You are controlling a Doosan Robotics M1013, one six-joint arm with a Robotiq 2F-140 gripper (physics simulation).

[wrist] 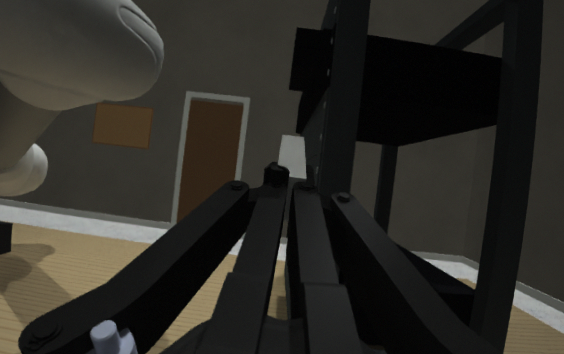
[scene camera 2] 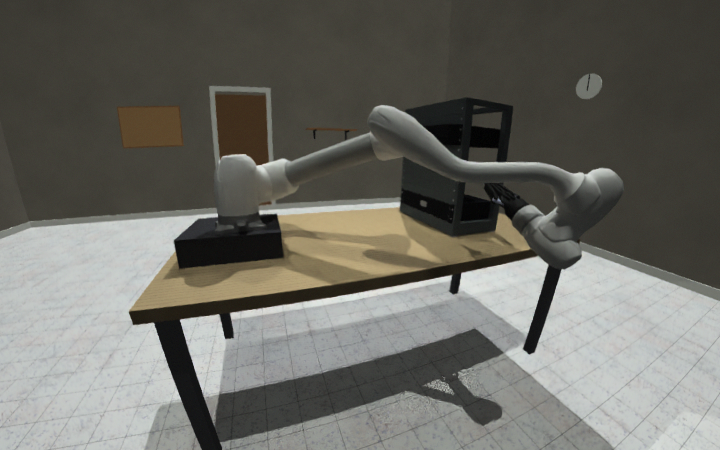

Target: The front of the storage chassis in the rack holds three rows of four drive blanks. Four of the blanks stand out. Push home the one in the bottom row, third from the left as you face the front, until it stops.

Labels:
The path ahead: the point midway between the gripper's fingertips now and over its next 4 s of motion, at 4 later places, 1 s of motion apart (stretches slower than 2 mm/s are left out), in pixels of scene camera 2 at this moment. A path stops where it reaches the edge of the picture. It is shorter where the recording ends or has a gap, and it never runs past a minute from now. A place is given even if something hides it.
My gripper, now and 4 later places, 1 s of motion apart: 478, 173; 466, 175; 466, 177; 468, 177; 471, 177

